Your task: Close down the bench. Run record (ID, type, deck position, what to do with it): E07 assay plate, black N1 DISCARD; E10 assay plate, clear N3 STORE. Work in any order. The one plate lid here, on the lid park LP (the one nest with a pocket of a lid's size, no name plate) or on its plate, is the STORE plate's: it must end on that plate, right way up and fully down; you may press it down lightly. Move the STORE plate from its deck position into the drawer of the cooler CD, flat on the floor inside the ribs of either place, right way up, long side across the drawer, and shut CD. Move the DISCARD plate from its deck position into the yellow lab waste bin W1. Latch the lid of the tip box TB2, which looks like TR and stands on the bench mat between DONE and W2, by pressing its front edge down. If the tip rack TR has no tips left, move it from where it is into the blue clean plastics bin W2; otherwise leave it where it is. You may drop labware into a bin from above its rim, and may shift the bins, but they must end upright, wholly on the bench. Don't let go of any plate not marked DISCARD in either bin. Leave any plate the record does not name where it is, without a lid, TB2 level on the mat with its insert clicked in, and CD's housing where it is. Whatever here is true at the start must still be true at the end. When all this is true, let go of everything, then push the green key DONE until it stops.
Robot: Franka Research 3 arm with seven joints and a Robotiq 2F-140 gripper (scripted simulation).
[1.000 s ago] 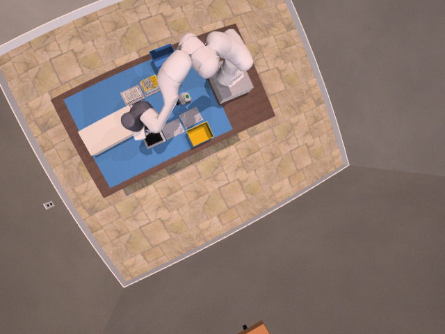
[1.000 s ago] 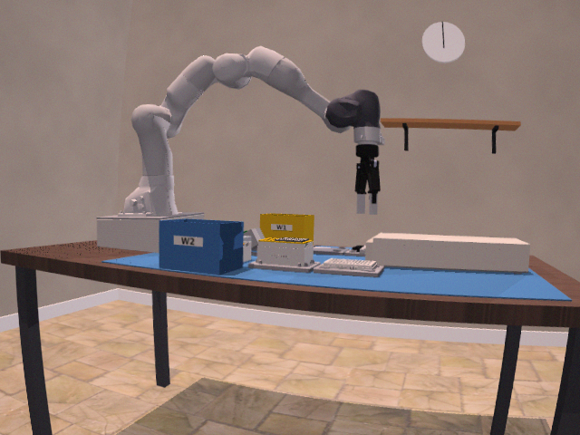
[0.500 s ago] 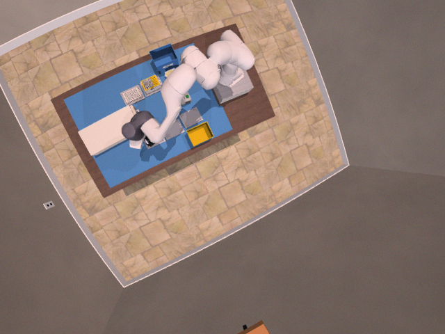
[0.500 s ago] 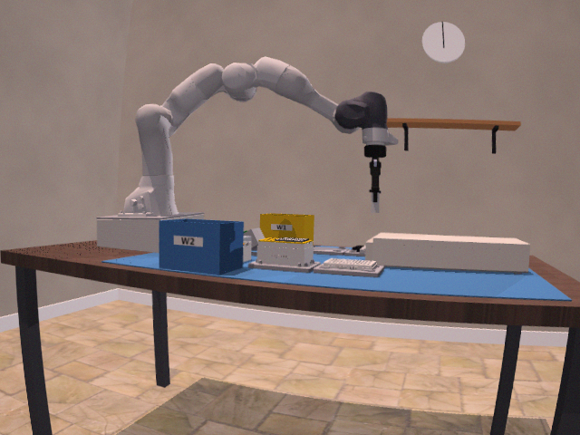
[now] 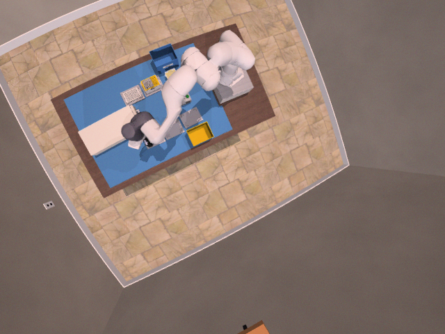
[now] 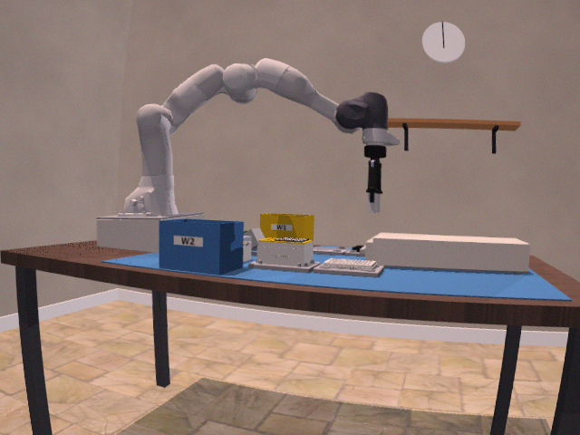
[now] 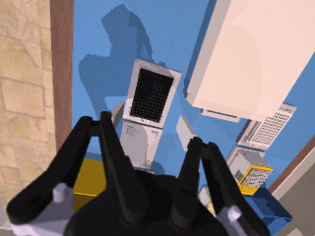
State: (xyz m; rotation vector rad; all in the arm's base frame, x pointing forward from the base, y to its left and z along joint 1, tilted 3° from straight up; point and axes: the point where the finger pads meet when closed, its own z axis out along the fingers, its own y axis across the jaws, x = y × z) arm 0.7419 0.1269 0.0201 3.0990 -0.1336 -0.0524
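The black plate is 150 mm below my hand. The rest, counted from my hand: nest N1 (160 mm below); grey nest N3 (170 mm behind, 160 mm below, 20 mm to the left); white plate lid (200 mm to the right, 140 mm below, 100 mm ahead).
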